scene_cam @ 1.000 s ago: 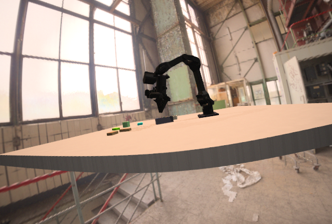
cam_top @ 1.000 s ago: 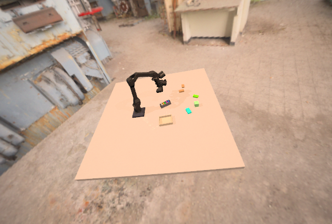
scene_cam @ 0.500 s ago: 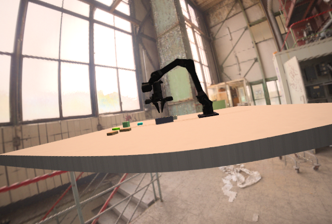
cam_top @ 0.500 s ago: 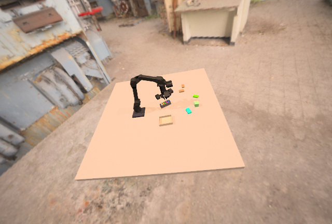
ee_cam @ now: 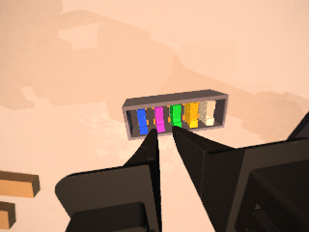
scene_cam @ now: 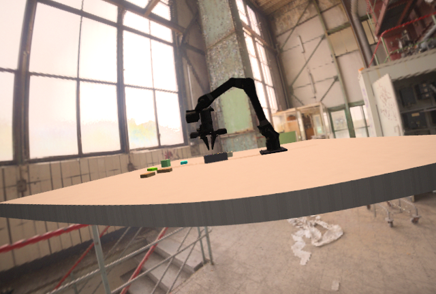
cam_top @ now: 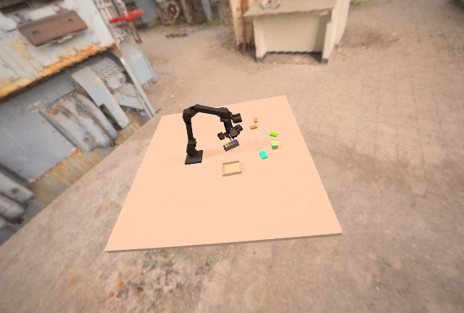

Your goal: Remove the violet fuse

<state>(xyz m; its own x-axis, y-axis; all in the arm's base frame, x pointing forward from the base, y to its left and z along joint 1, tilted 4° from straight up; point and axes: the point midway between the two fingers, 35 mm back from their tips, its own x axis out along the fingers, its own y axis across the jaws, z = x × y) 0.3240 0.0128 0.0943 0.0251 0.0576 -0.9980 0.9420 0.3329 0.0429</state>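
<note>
Now: the violet fuse 40 mm below my gripper tip. Also, from my gripper tip: green fuse (20 mm behind, 10 mm to the right, 40 mm below); blue fuse (20 mm ahead, 10 mm to the left, 40 mm below); tan tray (40 mm behind, 220 mm to the right, 60 mm below).
</note>
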